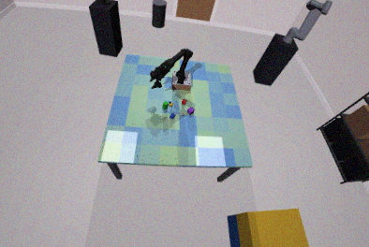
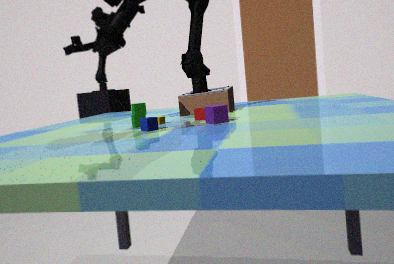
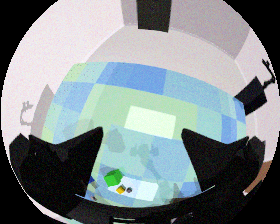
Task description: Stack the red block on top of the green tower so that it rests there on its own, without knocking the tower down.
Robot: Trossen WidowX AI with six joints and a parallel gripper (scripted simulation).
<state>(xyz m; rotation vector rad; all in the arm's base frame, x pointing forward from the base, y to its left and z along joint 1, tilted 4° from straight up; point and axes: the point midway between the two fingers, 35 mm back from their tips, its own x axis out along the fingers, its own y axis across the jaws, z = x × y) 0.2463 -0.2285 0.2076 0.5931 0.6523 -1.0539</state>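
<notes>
My gripper tip is 330 mm to the right of the red block, 220 mm above it and 50 mm past it. The rest, counted from my gripper tip: small yellow block: 230 mm below, 210 mm to the left; then blue block: 240 mm to the left, 220 mm below, 130 mm ahead; then purple block: 410 mm to the left, 220 mm below, 40 mm ahead.
</notes>
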